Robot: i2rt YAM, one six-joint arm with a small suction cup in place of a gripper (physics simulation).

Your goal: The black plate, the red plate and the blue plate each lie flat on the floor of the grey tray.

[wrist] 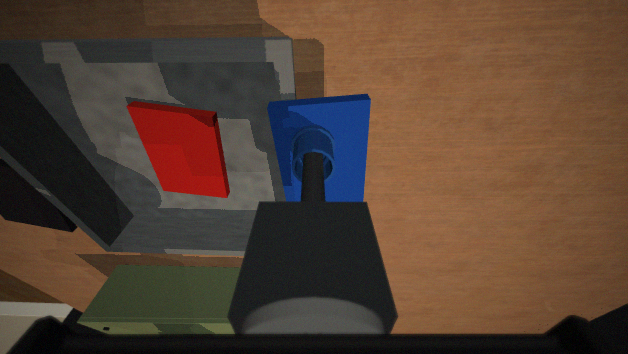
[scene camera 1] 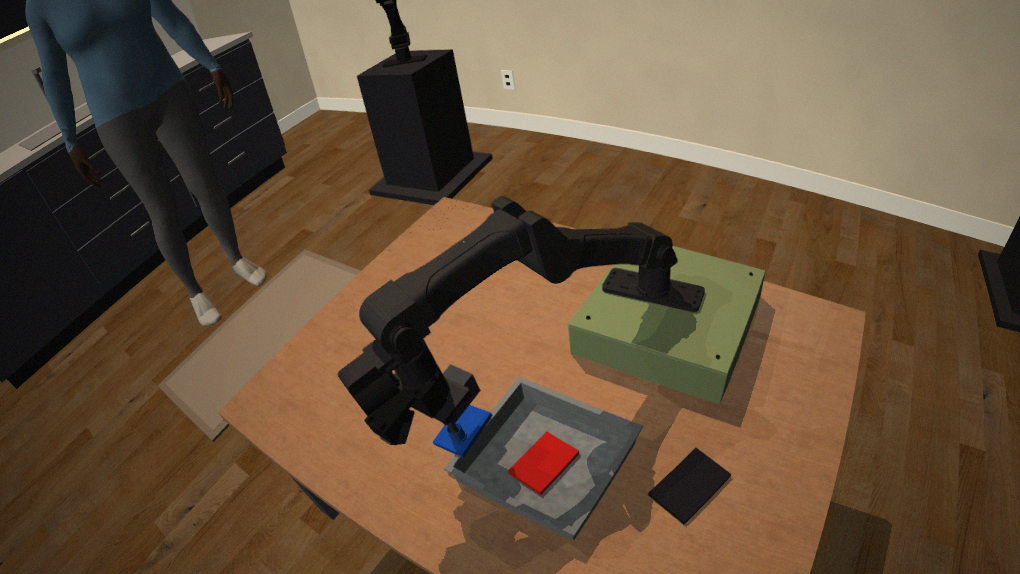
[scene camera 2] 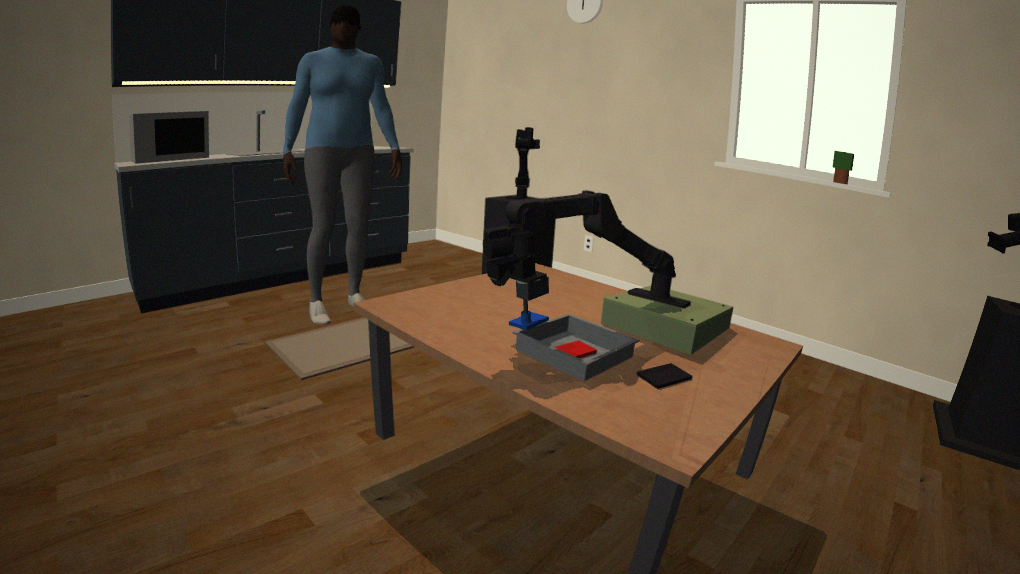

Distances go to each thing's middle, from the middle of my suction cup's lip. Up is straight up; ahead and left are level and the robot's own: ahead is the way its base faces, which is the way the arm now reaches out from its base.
Scene:
Right now the grey tray (scene camera 1: 527,411) is 40 mm behind my suction cup, 140 mm to the left of it and 50 mm below it. From my suction cup the other things lie so: red plate (scene camera 1: 540,466) 40 mm behind, 140 mm to the left, 60 mm below; black plate (scene camera 1: 697,478) 80 mm behind, 380 mm to the left, 70 mm below; blue plate (scene camera 1: 473,420) 20 mm behind, 10 mm below.

